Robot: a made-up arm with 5 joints. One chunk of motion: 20 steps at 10 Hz.
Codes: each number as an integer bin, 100 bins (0 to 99) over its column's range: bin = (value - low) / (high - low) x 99, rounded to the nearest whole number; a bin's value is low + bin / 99 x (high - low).
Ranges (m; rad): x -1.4..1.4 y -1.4..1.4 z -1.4..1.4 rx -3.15..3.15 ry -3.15..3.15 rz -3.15..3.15
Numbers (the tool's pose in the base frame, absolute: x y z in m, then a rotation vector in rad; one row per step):
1: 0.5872 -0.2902 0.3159 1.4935 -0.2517 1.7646
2: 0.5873 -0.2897 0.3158 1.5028 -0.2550 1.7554
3: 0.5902 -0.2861 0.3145 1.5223 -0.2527 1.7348
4: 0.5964 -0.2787 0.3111 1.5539 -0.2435 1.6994
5: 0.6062 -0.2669 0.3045 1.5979 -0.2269 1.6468
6: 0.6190 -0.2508 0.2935 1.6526 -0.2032 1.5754
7: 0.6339 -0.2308 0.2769 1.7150 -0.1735 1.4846
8: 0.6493 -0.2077 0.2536 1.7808 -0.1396 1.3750
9: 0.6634 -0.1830 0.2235 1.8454 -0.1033 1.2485
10: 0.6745 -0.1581 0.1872 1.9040 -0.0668 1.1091
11: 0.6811 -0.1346 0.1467 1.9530 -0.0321 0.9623
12: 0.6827 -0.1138 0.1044 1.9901 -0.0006 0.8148
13: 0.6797 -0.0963 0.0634 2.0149 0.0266 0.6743
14: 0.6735 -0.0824 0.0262 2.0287 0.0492 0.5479
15: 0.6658 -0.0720 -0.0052 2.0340 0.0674 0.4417
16: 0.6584 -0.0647 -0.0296 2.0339 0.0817 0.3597
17: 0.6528 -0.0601 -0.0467 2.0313 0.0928 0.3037
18: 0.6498 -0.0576 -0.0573 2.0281 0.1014 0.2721
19: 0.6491 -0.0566 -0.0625 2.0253 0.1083 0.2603
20: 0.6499 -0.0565 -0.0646 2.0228 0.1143 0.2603
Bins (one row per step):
1: 70 39 61 73 46 77
2: 70 39 61 73 45 77
3: 70 39 61 73 46 77
4: 71 40 60 74 46 76
5: 71 40 60 75 46 75
6: 71 41 60 75 46 74
7: 72 41 59 76 47 73
8: 72 42 58 77 47 71
9: 73 43 57 78 48 69
10: 73 44 56 79 48 67
11: 74 45 55 80 49 65
12: 74 45 53 81 49 62
13: 74 46 52 81 50 60
14: 73 47 50 81 50 58
15: 73 47 49 81 51 56
16: 73 47 48 81 51 55
17: 73 47 48 81 51 54
18: 72 47 47 81 51 54
19: 72 47 47 81 51 54
20: 72 48 47 81 51 54

